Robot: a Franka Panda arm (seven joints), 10 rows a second.
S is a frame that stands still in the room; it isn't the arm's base.
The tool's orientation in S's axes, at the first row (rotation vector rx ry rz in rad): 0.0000, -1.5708, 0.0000
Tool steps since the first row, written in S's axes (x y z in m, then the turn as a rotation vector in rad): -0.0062, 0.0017, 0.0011, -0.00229, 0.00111, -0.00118; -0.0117, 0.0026, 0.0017, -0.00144, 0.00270, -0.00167; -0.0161, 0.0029, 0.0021, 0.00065, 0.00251, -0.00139; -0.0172, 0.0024, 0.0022, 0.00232, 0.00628, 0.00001; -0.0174, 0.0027, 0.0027, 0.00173, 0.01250, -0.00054; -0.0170, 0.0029, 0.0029, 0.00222, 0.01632, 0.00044; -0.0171, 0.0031, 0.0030, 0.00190, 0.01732, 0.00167; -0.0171, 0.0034, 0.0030, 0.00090, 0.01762, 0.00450; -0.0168, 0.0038, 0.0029, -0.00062, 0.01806, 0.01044
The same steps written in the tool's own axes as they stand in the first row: 0.0011, 0.0017, 0.0062, -0.00118, 0.00111, 0.00229; 0.0017, 0.0026, 0.0117, -0.00167, 0.00270, 0.00144; 0.0021, 0.0029, 0.0161, -0.00139, 0.00251, -0.00065; 0.0022, 0.0024, 0.0172, 0.00001, 0.00628, -0.00232; 0.0027, 0.0027, 0.0174, -0.00054, 0.01250, -0.00173; 0.0029, 0.0029, 0.0170, 0.00044, 0.01632, -0.00222; 0.0030, 0.0031, 0.0171, 0.00167, 0.01732, -0.00190; 0.0030, 0.0034, 0.0171, 0.00450, 0.01762, -0.00090; 0.0029, 0.0038, 0.0168, 0.01044, 0.01806, 0.00062
